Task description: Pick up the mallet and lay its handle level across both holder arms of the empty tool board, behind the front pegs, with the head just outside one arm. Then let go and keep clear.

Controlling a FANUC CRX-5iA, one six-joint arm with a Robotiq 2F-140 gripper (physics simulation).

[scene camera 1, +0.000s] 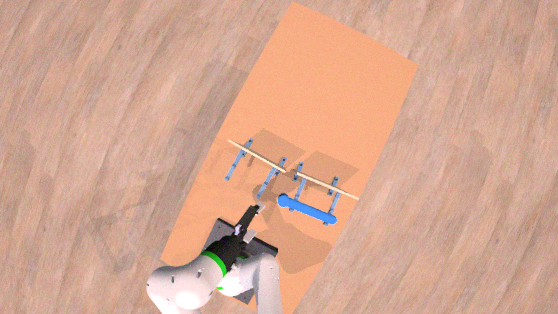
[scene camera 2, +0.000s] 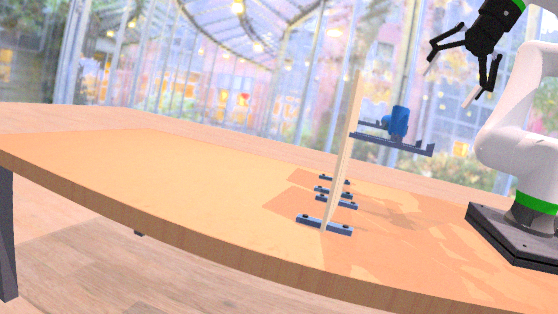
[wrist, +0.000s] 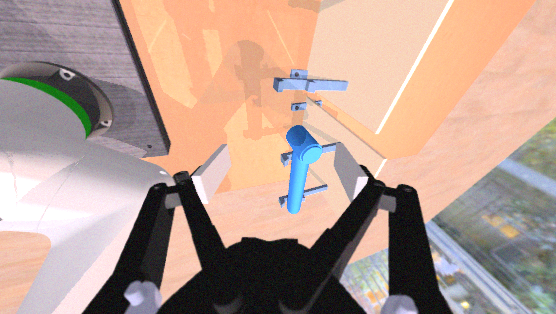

Labels:
my gripper: scene camera 1 257, 217; scene camera 2; wrist
same spot on my gripper: (wrist: 411, 272) = (scene camera 2: 457, 31)

